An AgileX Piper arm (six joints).
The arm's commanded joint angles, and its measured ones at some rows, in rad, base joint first. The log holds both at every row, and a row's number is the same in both.
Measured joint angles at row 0: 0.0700, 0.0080, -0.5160, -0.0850, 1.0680, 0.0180
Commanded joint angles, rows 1 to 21: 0.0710, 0.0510, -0.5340, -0.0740, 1.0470, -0.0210; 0.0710, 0.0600, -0.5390, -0.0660, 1.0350, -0.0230; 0.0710, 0.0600, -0.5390, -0.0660, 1.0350, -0.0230; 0.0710, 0.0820, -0.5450, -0.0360, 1.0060, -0.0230; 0.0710, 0.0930, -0.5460, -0.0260, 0.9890, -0.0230; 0.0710, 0.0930, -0.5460, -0.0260, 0.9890, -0.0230; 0.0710, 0.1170, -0.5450, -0.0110, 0.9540, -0.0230; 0.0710, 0.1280, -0.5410, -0.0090, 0.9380, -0.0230; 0.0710, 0.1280, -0.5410, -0.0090, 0.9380, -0.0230; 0.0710, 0.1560, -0.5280, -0.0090, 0.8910, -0.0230; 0.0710, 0.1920, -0.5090, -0.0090, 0.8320, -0.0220; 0.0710, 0.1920, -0.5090, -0.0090, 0.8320, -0.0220; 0.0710, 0.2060, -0.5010, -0.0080, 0.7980, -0.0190; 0.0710, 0.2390, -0.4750, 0.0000, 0.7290, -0.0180; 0.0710, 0.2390, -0.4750, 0.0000, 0.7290, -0.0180; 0.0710, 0.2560, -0.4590, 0.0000, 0.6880, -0.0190; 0.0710, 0.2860, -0.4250, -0.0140, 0.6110, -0.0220; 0.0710, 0.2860, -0.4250, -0.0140, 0.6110, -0.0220; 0.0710, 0.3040, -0.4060, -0.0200, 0.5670, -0.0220; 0.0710, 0.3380, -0.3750, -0.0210, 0.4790, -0.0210; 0.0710, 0.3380, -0.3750, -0.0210, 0.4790, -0.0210
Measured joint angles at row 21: 0.0700, 0.2990, -0.4140, -0.0110, 0.6080, -0.0160
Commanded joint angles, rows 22 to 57: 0.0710, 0.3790, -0.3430, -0.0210, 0.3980, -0.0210; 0.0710, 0.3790, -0.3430, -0.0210, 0.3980, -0.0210; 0.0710, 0.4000, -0.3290, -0.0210, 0.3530, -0.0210; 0.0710, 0.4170, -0.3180, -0.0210, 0.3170, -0.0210; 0.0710, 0.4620, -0.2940, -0.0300, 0.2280, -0.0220; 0.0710, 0.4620, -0.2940, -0.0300, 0.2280, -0.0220; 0.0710, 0.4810, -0.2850, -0.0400, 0.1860, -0.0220; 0.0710, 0.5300, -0.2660, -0.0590, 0.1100, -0.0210; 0.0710, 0.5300, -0.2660, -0.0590, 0.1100, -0.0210; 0.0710, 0.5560, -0.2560, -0.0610, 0.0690, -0.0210; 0.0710, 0.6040, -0.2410, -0.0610, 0.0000, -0.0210; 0.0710, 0.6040, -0.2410, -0.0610, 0.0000, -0.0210; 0.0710, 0.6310, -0.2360, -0.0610, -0.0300, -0.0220; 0.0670, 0.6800, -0.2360, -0.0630, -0.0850, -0.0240; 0.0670, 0.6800, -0.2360, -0.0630, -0.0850, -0.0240; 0.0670, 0.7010, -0.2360, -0.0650, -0.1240, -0.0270; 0.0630, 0.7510, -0.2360, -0.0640, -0.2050, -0.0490; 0.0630, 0.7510, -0.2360, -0.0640, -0.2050, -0.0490; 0.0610, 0.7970, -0.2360, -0.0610, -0.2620, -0.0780; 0.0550, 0.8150, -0.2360, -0.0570, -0.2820, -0.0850; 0.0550, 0.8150, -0.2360, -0.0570, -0.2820, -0.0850; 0.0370, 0.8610, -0.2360, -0.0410, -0.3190, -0.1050; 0.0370, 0.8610, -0.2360, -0.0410, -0.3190, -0.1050; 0.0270, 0.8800, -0.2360, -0.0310, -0.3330, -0.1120; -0.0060, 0.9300, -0.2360, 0.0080, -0.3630, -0.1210; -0.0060, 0.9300, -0.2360, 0.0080, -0.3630, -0.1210; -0.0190, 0.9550, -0.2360, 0.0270, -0.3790, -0.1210; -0.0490, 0.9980, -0.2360, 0.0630, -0.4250, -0.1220; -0.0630, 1.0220, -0.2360, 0.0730, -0.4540, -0.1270; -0.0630, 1.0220, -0.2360, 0.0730, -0.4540, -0.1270; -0.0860, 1.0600, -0.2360, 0.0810, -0.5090, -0.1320; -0.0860, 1.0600, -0.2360, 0.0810, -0.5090, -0.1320; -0.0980, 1.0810, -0.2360, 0.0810, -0.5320, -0.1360; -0.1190, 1.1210, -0.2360, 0.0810, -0.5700, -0.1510; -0.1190, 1.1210, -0.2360, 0.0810, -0.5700, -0.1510; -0.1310, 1.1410, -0.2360, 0.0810, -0.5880, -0.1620
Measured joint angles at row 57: -0.1020, 1.0980, -0.2360, 0.0740, -0.5160, -0.1330
